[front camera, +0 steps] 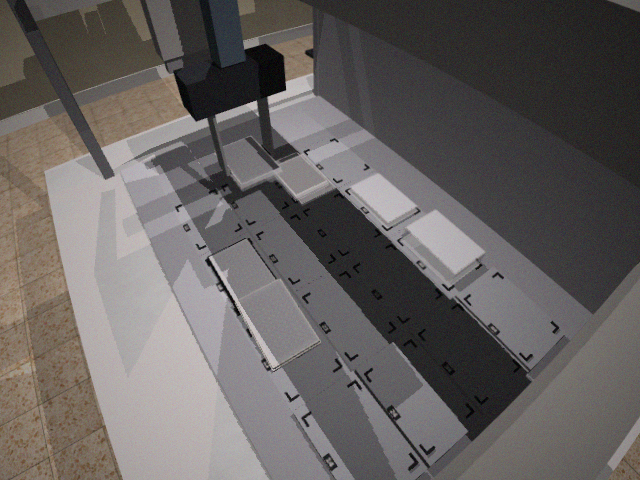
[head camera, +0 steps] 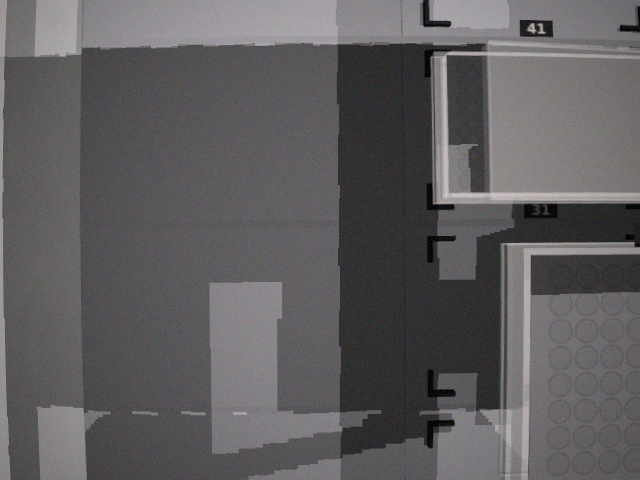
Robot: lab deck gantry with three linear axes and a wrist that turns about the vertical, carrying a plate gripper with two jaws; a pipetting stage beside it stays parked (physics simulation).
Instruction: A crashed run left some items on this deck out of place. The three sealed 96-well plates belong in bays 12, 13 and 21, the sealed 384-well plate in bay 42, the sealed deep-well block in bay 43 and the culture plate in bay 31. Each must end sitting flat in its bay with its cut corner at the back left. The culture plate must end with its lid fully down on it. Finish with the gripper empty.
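Frame: origin at the robot's base, x ahead, y left, z up, level; metres.
Seen in the pictures: gripper, fingertip midpoint: [front camera: 247, 161]; robot's base, link origin: [front camera: 177, 208].
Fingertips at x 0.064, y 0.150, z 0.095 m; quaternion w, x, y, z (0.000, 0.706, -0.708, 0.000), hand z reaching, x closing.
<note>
Pixels of each thing's top centre, then the offset from my fingertips to it. "pt": a spot on its surface instead.
- sealed 96-well plate, top centre: [front camera: 246, 158] dx +0.000, dy +0.000, dz +0.007 m
- culture plate, top centre: [head camera: 553, 124] [front camera: 296, 172] dx +0.000, dy +0.107, dz -0.080 m
- sealed plate, top centre: [front camera: 242, 270] dx +0.164, dy -0.107, dz -0.080 m
- 384-well plate, top centre: [front camera: 383, 196] dx +0.164, dy +0.214, dz -0.080 m
- deep-well block, top centre: [front camera: 444, 239] dx +0.328, dy +0.214, dz -0.053 m
- Bay label 41, surface spot: [head camera: 536, 28] pt dx +0.000, dy +0.168, dz -0.095 m
My gripper [front camera: 245, 164] is shut on a sealed 96-well plate [front camera: 252, 156] [head camera: 584, 372], held raised near bay 21 at the left. In the head view the culture plate [head camera: 460, 113] is in bay 31; its lid [front camera: 303, 175] [head camera: 563, 124] is shifted right, leaving the left strip uncovered. One sealed plate [front camera: 242, 260] is in bay 12. Another [front camera: 279, 320] lies across the bay 12–13 boundary, short of bay 13's right marks; whether they overlap is unclear. The 384-well plate [front camera: 383, 197] is in bay 42, the deep-well block [front camera: 445, 241] in bay 43. Cut corners are not readable.
The dark enclosure wall [front camera: 465, 144] runs behind the back row. A grey post [front camera: 67, 93] stands at the left deck edge. Bay label 41 [head camera: 536, 28] shows behind the culture plate. Shadows darken much of the deck.
</note>
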